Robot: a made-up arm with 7 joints.
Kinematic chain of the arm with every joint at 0, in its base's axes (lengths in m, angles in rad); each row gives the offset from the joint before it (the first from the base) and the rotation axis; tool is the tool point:
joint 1: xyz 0 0 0.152 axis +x
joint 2: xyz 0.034 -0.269 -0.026 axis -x
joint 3: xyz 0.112 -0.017 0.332 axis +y
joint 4: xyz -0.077 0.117 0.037 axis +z
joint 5: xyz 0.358 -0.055 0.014 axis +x
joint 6: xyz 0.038 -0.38 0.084 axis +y
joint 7: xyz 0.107 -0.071 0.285 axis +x
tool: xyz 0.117 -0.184 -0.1
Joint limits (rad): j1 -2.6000..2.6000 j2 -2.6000..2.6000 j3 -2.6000..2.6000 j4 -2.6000..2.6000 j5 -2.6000..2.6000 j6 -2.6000..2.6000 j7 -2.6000..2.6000
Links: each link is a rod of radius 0.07 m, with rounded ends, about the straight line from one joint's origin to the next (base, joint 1, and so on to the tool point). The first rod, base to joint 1, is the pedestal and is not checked.
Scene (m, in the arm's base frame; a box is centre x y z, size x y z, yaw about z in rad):
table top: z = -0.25
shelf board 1: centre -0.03 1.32 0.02 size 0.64 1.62 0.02 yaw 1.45
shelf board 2: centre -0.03 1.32 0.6 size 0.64 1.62 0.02 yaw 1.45
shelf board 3: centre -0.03 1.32 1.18 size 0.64 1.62 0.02 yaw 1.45
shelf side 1: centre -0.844 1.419 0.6 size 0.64 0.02 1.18 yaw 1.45
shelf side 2: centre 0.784 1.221 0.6 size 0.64 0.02 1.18 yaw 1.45
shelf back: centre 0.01 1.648 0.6 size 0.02 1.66 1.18 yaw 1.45
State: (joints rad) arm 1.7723 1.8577 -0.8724 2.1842 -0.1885 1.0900 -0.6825
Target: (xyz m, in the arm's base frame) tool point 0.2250 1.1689 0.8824
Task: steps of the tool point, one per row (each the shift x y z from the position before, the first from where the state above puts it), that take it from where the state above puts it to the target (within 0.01 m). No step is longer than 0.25 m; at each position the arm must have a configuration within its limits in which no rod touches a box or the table.
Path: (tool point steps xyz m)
1: -0.0070 -0.0876 0.0013
2: -0.0095 -0.0983 0.0035
3: -0.0129 -0.1064 0.0027
4: -0.0157 -0.1111 -0.0007
5: -0.0174 -0.1119 -0.0068
6: 0.0678 0.0410 0.2037
7: 0.0768 -0.0090 0.2013
8: 0.0781 -0.0549 0.1882
9: 0.0321 0.1558 0.0240
10: 0.0193 0.1502 0.0008
11: 0.0029 0.1414 -0.0248

